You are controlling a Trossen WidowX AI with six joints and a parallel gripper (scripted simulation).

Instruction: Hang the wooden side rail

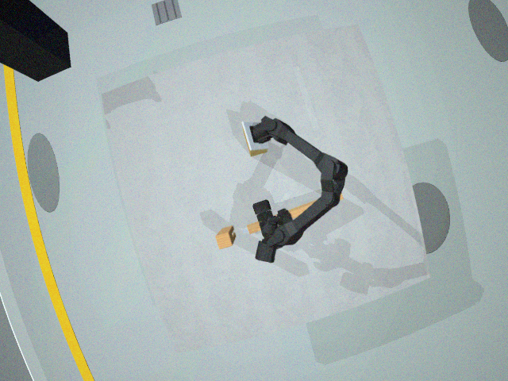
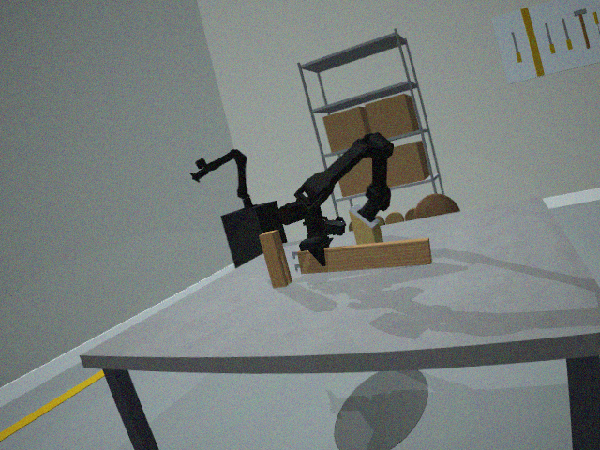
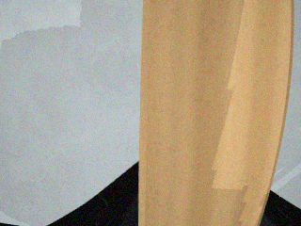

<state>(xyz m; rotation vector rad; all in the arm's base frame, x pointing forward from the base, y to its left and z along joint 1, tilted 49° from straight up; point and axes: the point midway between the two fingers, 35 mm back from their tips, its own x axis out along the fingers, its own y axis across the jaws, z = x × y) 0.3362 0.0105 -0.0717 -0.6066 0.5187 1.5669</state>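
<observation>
My gripper tip is 1 cm short of the wooden headboard post, 16 cm to the left of it and 4 cm below it.
</observation>
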